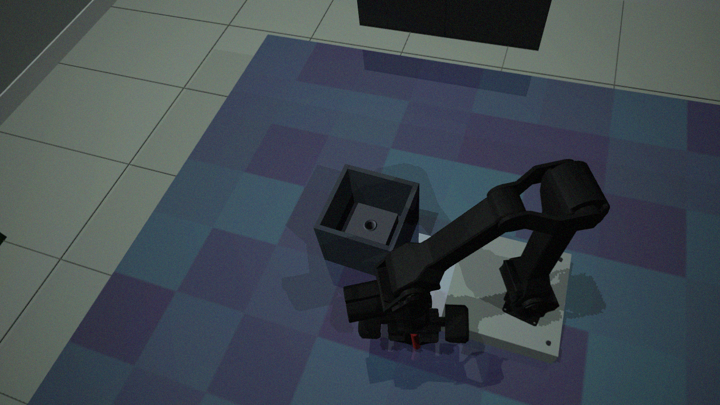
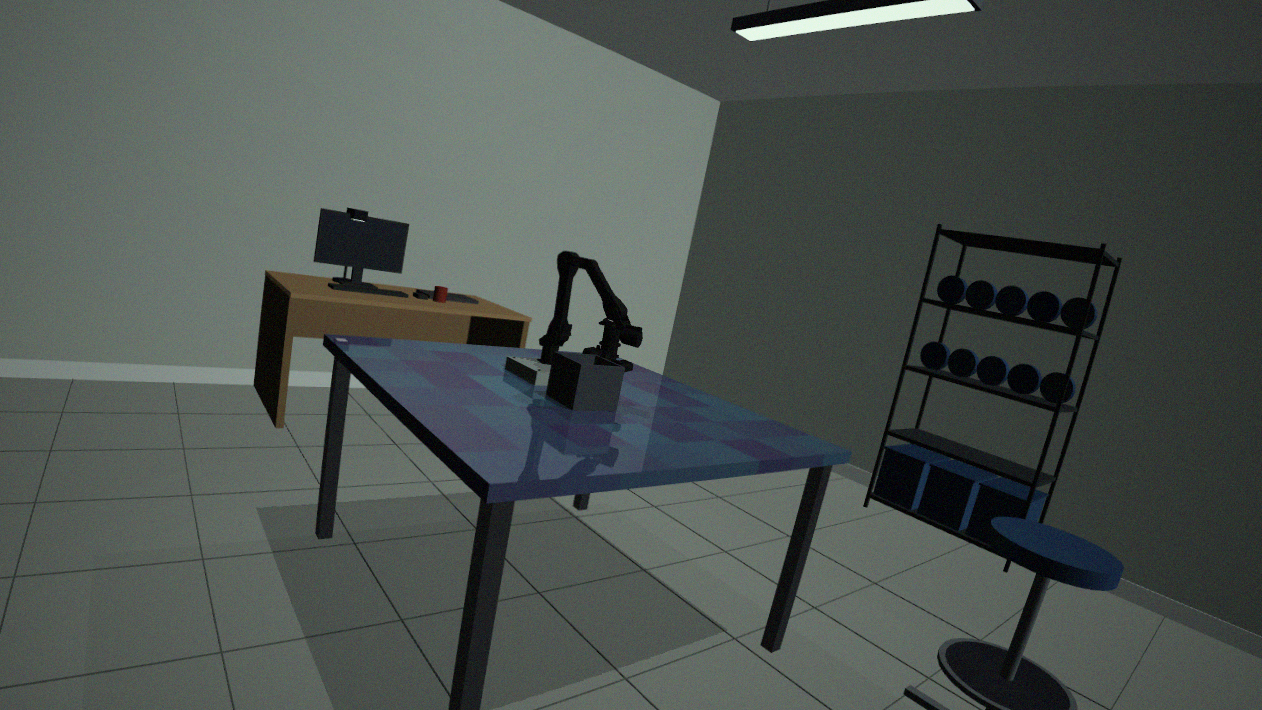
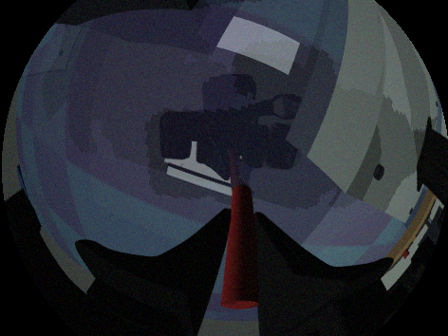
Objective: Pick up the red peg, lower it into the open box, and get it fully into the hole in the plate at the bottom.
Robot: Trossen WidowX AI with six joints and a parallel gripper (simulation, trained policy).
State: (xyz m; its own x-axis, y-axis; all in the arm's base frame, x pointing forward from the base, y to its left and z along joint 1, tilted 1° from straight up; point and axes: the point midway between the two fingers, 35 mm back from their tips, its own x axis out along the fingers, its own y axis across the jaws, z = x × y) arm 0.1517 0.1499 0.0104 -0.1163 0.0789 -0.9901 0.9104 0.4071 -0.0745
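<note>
Right now the grey plate is 190 mm ahead of my gripper tip, 170 mm to the right of it and 20 mm above it. Also, from my gripper tip: red peg: 20 mm above.
</note>
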